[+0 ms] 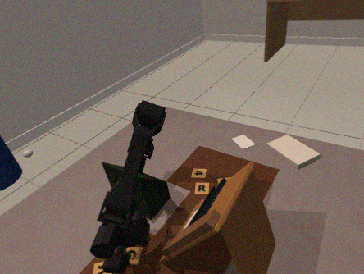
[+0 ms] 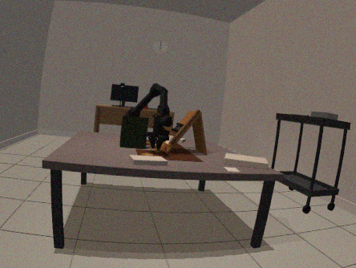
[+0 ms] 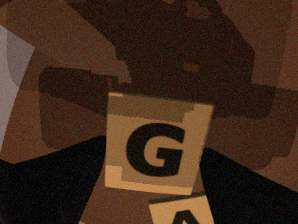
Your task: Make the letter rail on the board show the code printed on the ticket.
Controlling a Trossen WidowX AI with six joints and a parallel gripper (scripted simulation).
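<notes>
Now: the white ticket 190 mm to the left of my gripper tip, 110 mm ahead of it and 50 mm above it. From my gripper tip the other things lie so: brown mat (220 mm to the left, 30 mm below, 30 mm ahead); then tan letter tile (right at my gripper tip).
</notes>
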